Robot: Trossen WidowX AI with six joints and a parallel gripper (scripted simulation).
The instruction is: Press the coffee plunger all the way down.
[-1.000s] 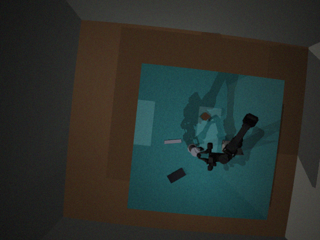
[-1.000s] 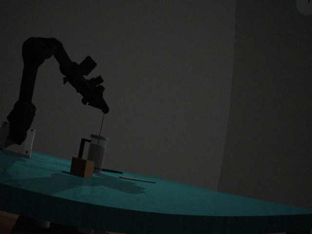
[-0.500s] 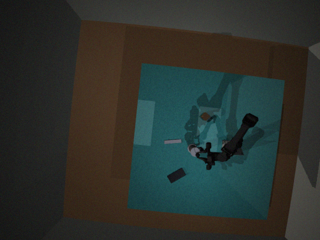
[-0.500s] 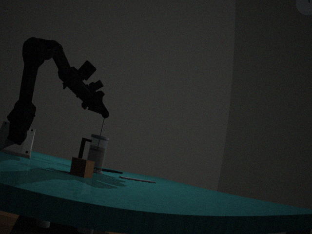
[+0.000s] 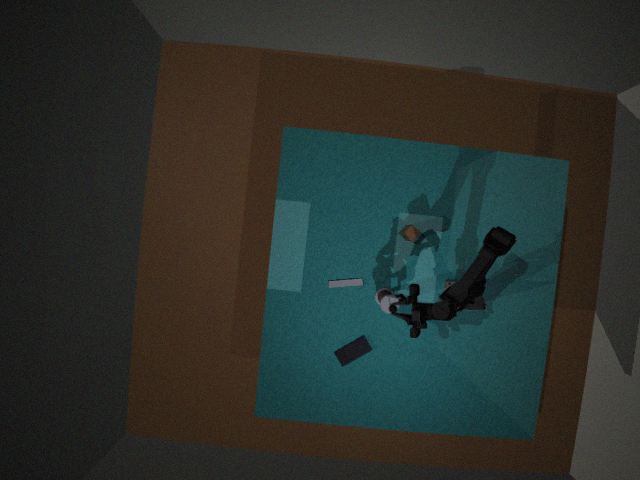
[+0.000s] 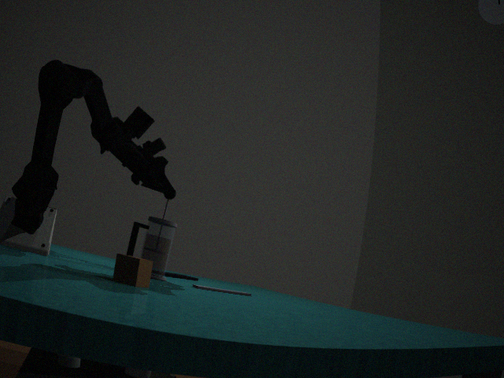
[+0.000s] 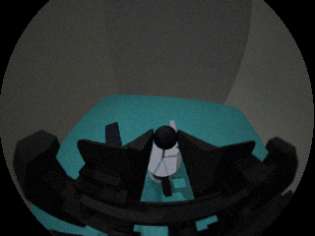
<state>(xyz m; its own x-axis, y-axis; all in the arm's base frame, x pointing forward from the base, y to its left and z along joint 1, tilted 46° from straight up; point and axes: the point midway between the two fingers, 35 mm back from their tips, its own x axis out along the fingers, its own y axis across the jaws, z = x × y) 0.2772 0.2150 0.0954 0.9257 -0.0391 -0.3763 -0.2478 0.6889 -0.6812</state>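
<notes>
My gripper tip is 3 cm past the coffee press, 1 cm to the left of it and 11 cm above it. The rest, counted from my gripper tip: orange cube (6 cm behind, 30 cm to the right, 19 cm below).
</notes>
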